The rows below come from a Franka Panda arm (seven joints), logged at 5 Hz.
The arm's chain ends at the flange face. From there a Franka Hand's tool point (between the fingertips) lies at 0.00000 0.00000 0.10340 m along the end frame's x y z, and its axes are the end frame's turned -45 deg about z.
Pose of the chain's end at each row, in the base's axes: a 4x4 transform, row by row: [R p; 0 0 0 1], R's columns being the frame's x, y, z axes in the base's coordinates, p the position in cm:
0.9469 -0.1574 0.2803 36.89; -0.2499 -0.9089 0.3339 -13.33; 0.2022 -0.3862 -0.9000 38.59; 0 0 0 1
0.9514 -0.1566 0.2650 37.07; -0.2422 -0.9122 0.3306 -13.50; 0.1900 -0.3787 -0.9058 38.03; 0 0 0 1
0.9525 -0.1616 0.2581 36.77; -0.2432 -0.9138 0.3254 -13.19; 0.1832 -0.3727 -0.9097 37.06; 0 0 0 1
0.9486 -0.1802 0.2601 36.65; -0.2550 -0.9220 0.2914 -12.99; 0.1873 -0.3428 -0.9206 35.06; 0 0 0 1
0.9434 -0.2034 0.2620 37.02; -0.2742 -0.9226 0.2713 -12.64; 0.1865 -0.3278 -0.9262 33.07; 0 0 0 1
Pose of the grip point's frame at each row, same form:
0.7809 0.5583 0.2803 39.79; 0.4660 -0.8194 0.3339 -9.88; 0.4161 -0.1301 -0.9000 29.28; 0 0 0 1
0.7835 0.5620 0.2650 39.81; 0.4738 -0.8163 0.3306 -10.08; 0.4021 -0.1334 -0.9058 28.66; 0 0 0 1
0.7878 0.5593 0.2581 39.44; 0.4742 -0.8181 0.3254 -9.83; 0.3931 -0.1340 -0.9097 27.65; 0 0 0 1
0.7982 0.5433 0.2601 39.34; 0.4716 -0.8323 0.2914 -9.98; 0.3748 -0.1100 -0.9206 25.54; 0 0 0 1
0.8109 0.5233 0.2620 39.73; 0.4585 -0.8463 0.2713 -9.83; 0.3637 -0.0999 -0.9262 23.49; 0 0 0 1

